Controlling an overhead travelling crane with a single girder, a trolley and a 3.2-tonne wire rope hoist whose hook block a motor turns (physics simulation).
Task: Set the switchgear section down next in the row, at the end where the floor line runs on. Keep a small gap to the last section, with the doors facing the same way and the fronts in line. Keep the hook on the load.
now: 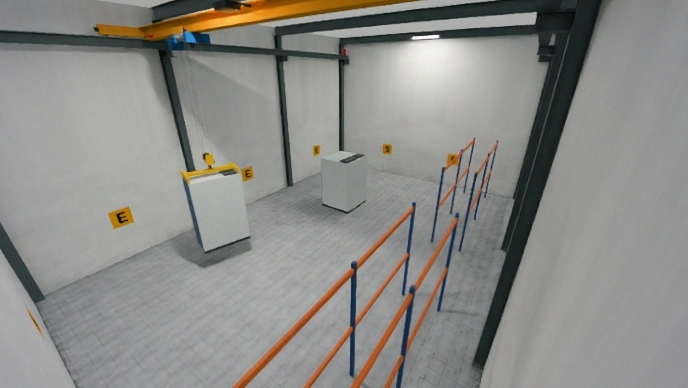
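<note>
The switchgear section [220,210], a tall light grey cabinet with a narrow blue face on its left, hangs upright at the left side of the hall. A yellow lifting frame [200,174] lies over its top. My hook [209,161] is above the middle of the frame and bears the load on ropes from the blue trolley. A shadow lies under the section, and its base looks a little above the floor. The standing switchgear row [344,182], a light grey block with dark panels on top, is farther back to the right, apart from the load. Its doors and the floor line cannot be made out.
Orange rails on blue posts [353,320] run from the front toward the back on the right. More such railings [441,205] stand at the back right. Dark steel columns [283,120] stand along the left wall. The yellow girder [260,15] spans overhead.
</note>
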